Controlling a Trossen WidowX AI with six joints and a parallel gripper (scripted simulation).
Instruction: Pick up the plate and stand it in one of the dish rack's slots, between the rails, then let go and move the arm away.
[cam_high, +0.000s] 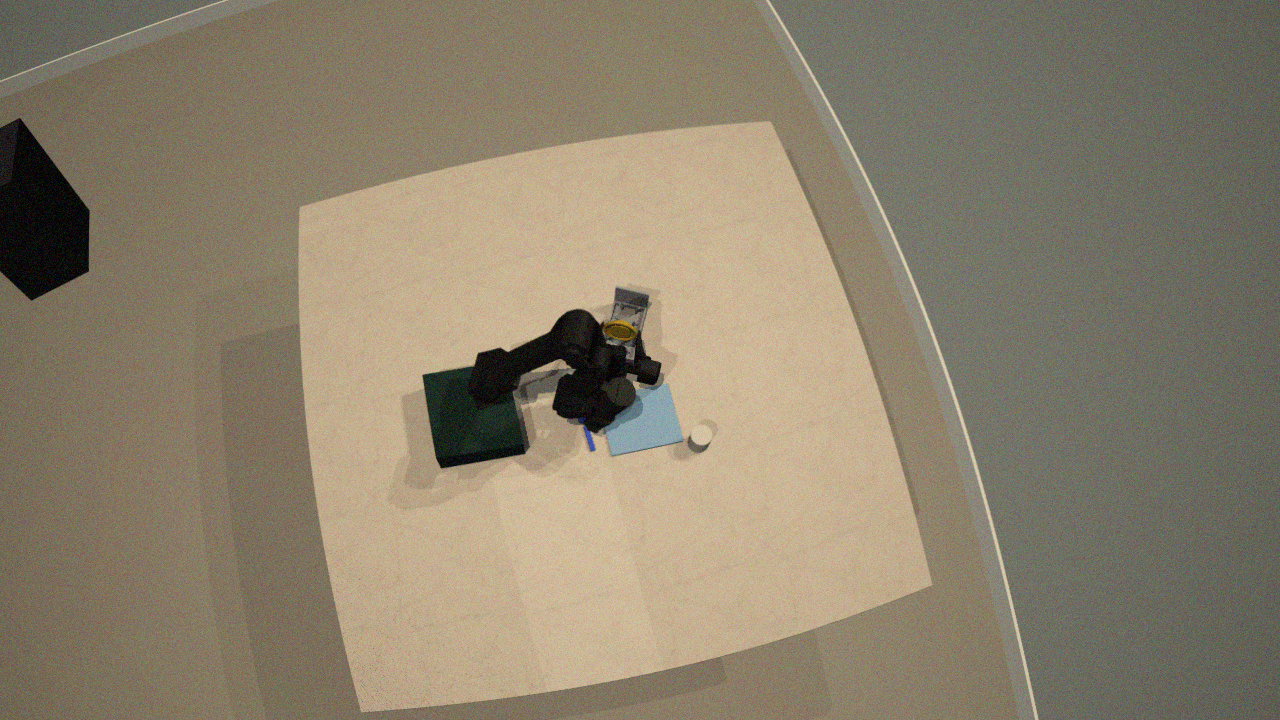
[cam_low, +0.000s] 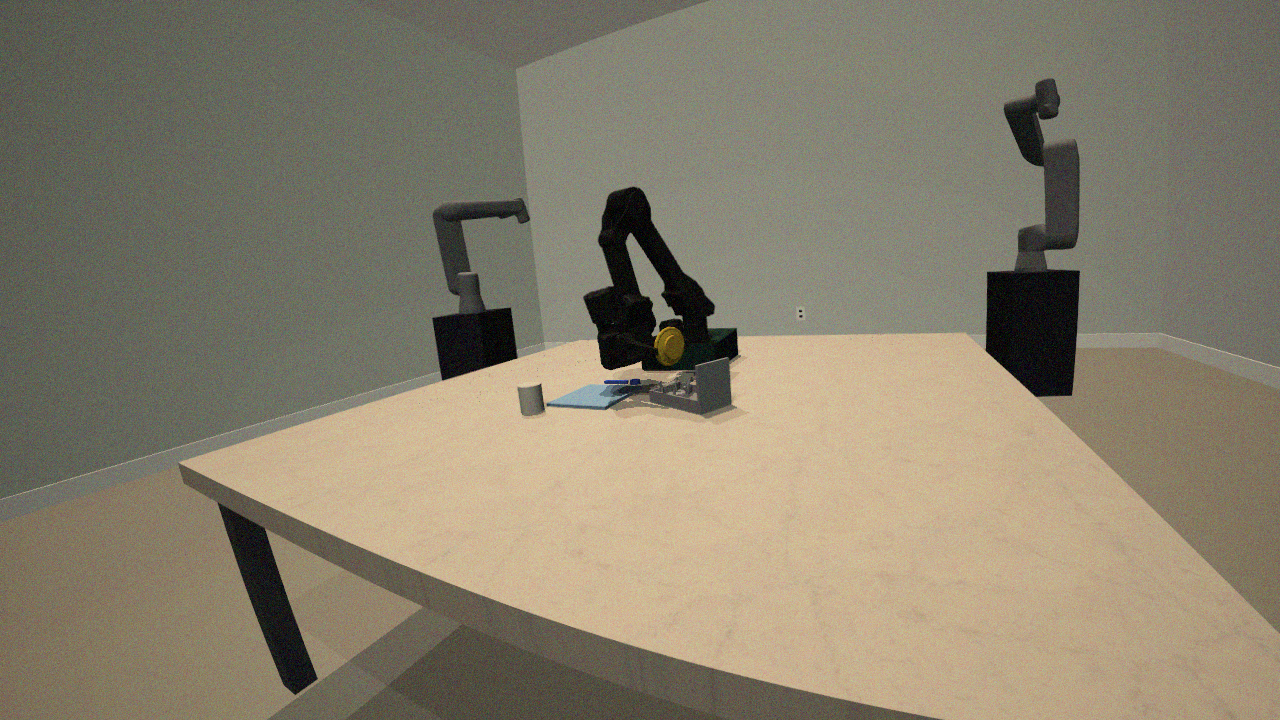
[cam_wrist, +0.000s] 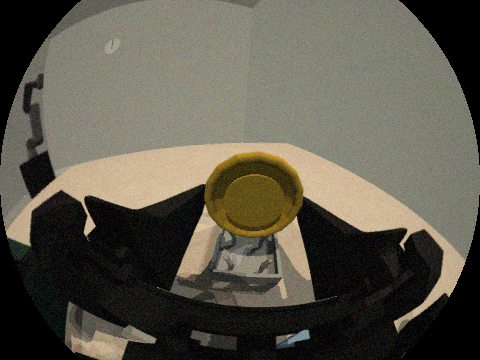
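My gripper tip is 20 mm short of the grey dish rack, 30 mm to the right of it and 70 mm above it. From my gripper tip the other things lie so: light blue mat (20 mm behind, 170 mm to the right, 90 mm below); then blue spoon (130 mm behind, 150 mm to the right, 90 mm below); then yellow plate (10 mm to the right).
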